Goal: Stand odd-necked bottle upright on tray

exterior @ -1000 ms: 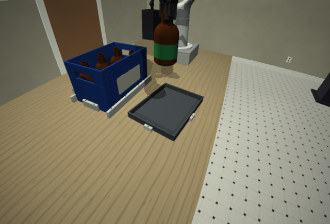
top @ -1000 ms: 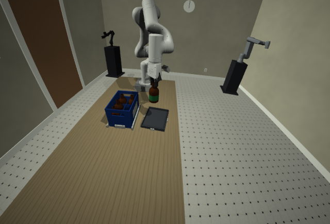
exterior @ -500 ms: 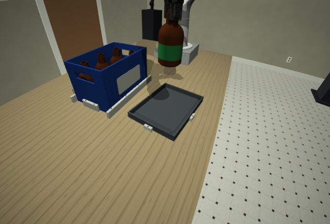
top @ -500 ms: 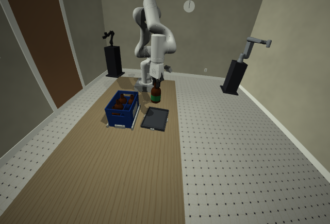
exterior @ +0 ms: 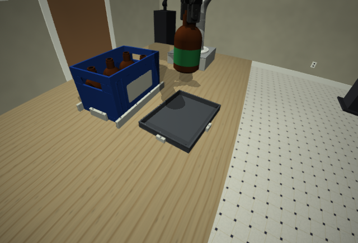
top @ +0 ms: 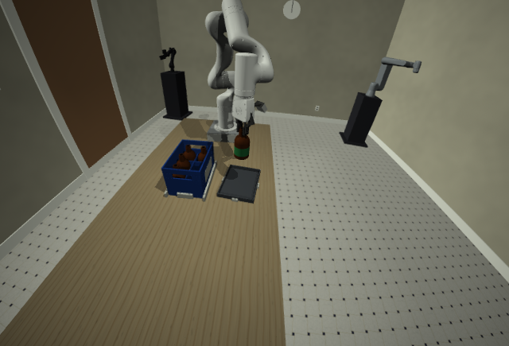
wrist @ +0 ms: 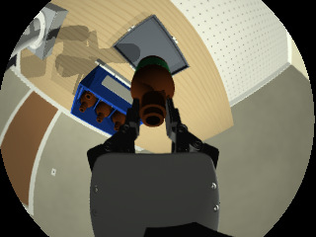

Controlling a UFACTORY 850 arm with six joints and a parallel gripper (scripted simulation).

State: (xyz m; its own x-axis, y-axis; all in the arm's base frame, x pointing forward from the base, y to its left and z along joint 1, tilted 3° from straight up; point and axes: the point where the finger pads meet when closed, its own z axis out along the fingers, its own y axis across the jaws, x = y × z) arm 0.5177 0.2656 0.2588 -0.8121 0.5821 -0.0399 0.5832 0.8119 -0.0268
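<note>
Right now my hand is 7 cm above the bottle. The rest, counted from my hand: dark grey tray (32 cm below); blue crate (26 cm to the right, 25 cm below, 4 cm ahead).
</note>
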